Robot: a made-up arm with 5 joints.
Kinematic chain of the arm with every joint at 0, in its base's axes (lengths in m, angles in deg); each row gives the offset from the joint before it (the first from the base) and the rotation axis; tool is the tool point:
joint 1: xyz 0 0 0.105 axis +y
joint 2: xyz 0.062 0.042 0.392 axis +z
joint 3: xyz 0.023 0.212 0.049 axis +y
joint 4: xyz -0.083 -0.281 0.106 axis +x
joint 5: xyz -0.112 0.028 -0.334 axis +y
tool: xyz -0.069 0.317 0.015
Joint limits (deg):
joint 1: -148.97..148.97
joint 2: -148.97..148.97
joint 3: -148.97..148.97
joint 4: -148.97..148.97
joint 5: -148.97..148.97
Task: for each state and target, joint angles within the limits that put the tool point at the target. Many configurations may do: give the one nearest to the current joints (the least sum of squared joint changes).
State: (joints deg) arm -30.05 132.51 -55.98 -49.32 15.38
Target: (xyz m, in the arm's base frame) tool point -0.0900 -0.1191 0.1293
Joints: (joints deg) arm -35.47 141.58 -39.92 -12.61 13.88
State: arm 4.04 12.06 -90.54 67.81 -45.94
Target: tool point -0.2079 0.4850 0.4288
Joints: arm 4.71 -7.37 -70.94 70.94 -51.31
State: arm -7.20 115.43 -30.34 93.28 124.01
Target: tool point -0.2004 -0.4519 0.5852
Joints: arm -23.42 107.67 -63.12 92.10 122.90
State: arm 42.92 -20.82 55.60 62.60 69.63
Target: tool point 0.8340 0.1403 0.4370
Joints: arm 40.07 -33.08 62.16 73.89 70.94
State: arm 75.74 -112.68 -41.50 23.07 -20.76
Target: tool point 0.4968 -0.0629 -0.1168
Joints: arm 51.69 -126.37 -39.67 29.30 -20.75
